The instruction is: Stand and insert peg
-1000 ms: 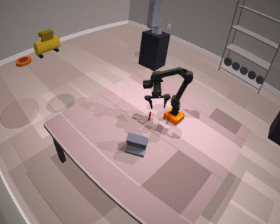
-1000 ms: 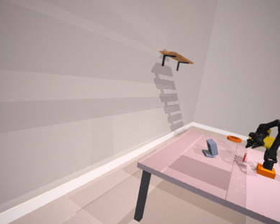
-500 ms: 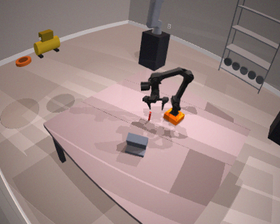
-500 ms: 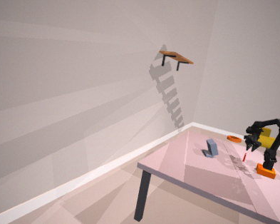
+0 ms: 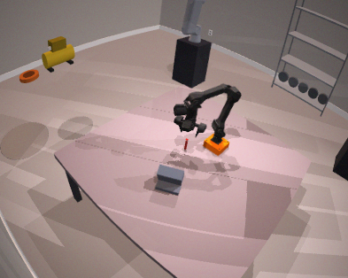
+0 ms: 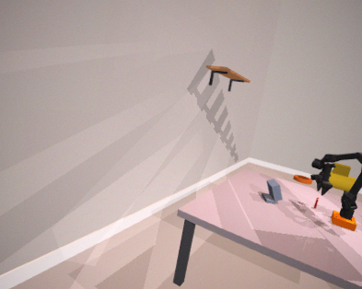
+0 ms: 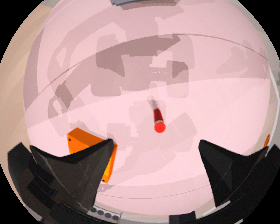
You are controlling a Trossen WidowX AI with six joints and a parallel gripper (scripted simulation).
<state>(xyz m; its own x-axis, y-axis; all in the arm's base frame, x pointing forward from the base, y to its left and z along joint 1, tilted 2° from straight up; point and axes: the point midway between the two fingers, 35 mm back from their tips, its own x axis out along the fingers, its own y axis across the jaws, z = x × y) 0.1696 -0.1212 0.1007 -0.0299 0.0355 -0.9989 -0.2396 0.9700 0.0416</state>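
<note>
Now: the red peg 6 cm below my gripper tip. Round my gripper tip: grey sloped panel: 29 cm ahead, 11 cm to the left, 4 cm below.
</note>
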